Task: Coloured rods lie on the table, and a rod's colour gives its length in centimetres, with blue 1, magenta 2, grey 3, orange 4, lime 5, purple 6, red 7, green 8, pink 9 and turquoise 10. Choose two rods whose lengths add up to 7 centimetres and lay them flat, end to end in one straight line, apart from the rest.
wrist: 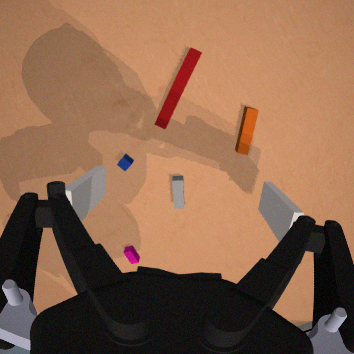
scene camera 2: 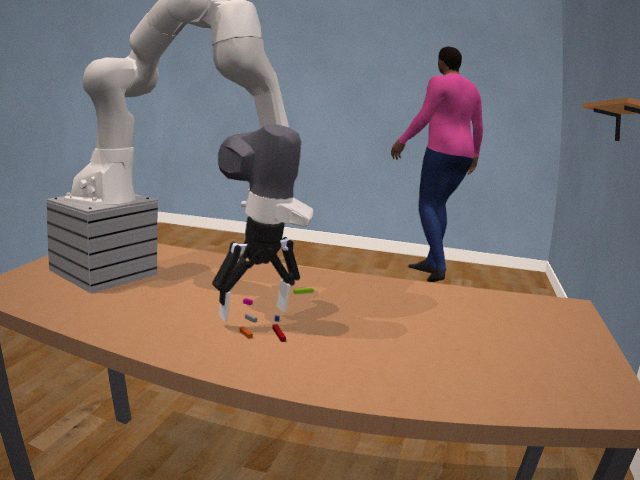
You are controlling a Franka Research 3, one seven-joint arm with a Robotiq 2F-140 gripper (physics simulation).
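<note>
My gripper (scene camera 2: 253, 305) (wrist: 183, 188) is open and empty, above the table among the rods. The grey rod (scene camera 2: 250, 317) (wrist: 178, 192) lies below, between the two fingers in the wrist view. The orange rod (scene camera 2: 246, 332) (wrist: 247, 130) and the red rod (scene camera 2: 279, 332) (wrist: 178, 88) lie apart towards the table's front. The blue rod (scene camera 2: 277, 318) (wrist: 125, 162) lies near the left finger in the wrist view. The magenta rod (scene camera 2: 248, 301) (wrist: 132, 254) lies behind the grey one in the scene view. The lime rod (scene camera 2: 303, 290) lies at the back right of the group.
The wooden table (scene camera 2: 465, 361) has its front edge below the rods in the scene view. The arm's striped base block (scene camera 2: 123, 242) stands at the table's back left. A person (scene camera 2: 452, 118) stands behind the table, and a wall shelf (scene camera 2: 612, 105) is at the right.
</note>
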